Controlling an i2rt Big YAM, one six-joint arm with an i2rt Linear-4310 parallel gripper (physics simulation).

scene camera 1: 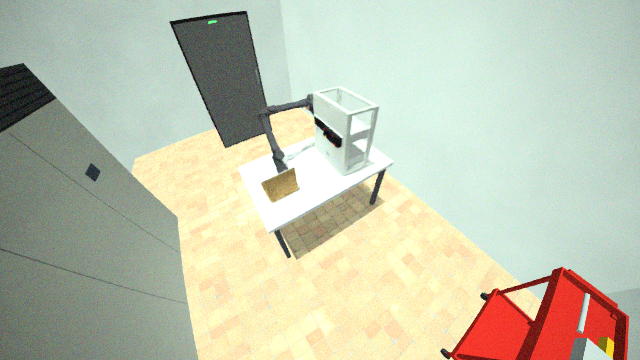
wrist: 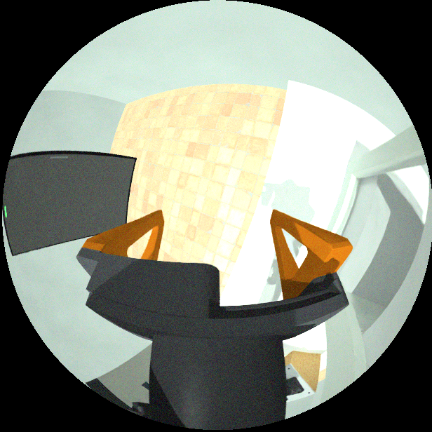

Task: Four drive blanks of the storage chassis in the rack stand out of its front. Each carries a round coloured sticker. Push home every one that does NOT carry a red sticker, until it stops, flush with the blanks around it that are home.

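Where they show: gripper, fingertip midpoint: (scene camera 1: pixel 313 113); arm's base, link origin: (scene camera 1: pixel 283 171).
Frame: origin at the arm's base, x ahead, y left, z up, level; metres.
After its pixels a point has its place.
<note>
The white rack (scene camera 1: pixel 347 156) @[x 0.511, y -0.160, z 0.045 m] stands on the table in the scene view; its upright and side also show at the right of the wrist view (wrist: pixel 385 156). The black storage chassis (scene camera 1: pixel 328 133) @[x 0.431, y 0.007, z 0.202 m] sits across the rack's front, with tiny red and yellowish marks on it. Its separate blanks, how far each stands out and which sticker each carries are too small to tell. The chassis cannot be made out in the wrist view. My gripper (wrist: pixel 216 215) is open, its two orange fingers wide apart with no object between them. In the scene view the arm's end is beside the rack's upper front, above the chassis.
The white table (scene camera 1: pixel 320 187) @[x 0.249, y -0.158, z -0.186 m] (wrist: pixel 312 130) carries the arm's base and a tan upright board (scene camera 1: pixel 281 185) @[x -0.058, y -0.090, z -0.042 m] near it. A dark door panel (scene camera 1: pixel 220 80) (wrist: pixel 70 200) is on the wall behind. A red cart (scene camera 1: pixel 492 325) and a large grey cabinet (scene camera 1: pixel 90 225) stand away from the table.
</note>
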